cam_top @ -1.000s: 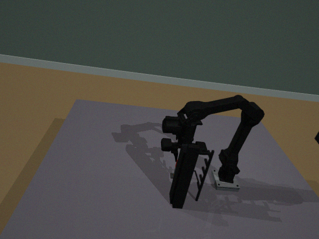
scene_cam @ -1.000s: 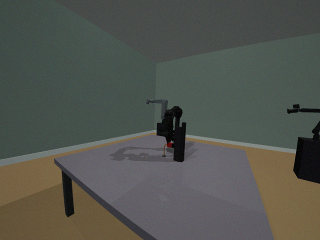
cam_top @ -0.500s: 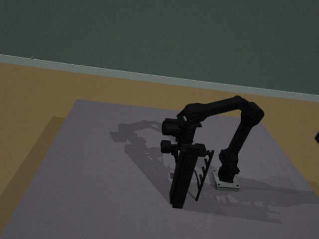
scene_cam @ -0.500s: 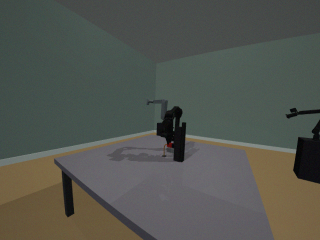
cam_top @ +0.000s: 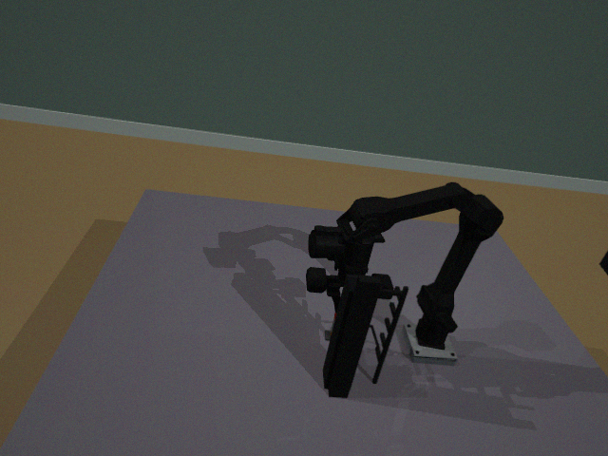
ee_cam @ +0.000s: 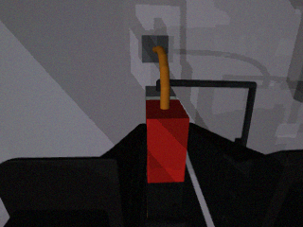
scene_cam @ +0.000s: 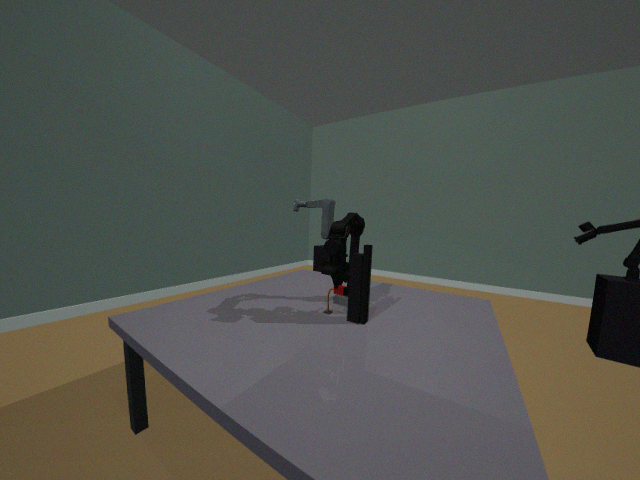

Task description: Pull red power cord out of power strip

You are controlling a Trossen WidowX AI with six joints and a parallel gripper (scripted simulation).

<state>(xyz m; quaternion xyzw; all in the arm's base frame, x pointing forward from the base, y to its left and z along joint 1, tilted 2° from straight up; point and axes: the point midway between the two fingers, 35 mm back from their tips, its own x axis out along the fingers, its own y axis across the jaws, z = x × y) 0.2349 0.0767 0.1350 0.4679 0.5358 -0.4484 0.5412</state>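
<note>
Right now my gripper tip is 12 cm above the grey block, 4 cm to the left of it and 1 cm short of it. The rest, counted from my gripper tip: red plug 3 cm to the left, 1 cm behind.
</note>
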